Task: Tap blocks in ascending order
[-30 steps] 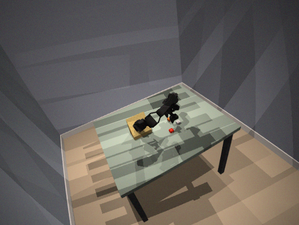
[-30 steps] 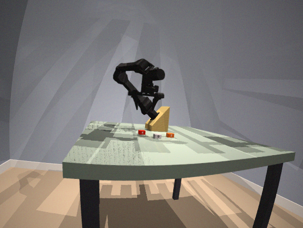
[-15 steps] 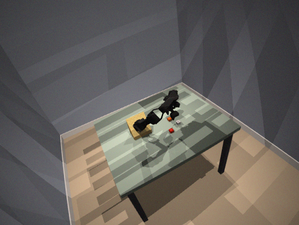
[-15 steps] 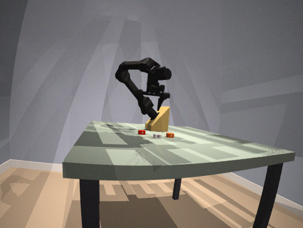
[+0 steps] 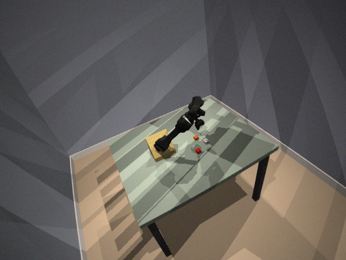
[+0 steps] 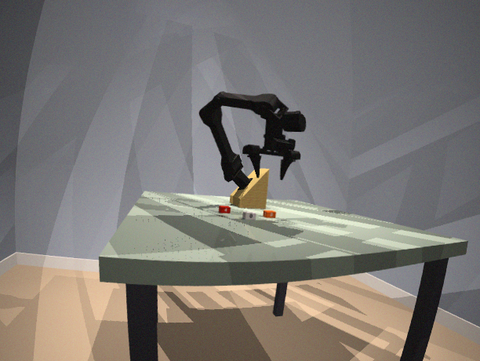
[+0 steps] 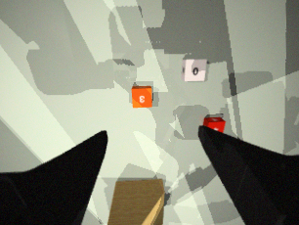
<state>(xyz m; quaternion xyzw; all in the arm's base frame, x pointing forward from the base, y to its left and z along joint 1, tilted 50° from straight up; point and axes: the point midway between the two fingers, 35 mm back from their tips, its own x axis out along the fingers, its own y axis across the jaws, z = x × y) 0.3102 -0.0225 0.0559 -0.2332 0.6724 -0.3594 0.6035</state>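
The white block is 110 mm below my gripper tip, 80 mm to the right of it and 30 mm ahead of it. From my gripper tip the other things lie so: orange block 110 mm below, 10 mm to the left; red block 120 mm to the right, 110 mm below, 80 mm behind.
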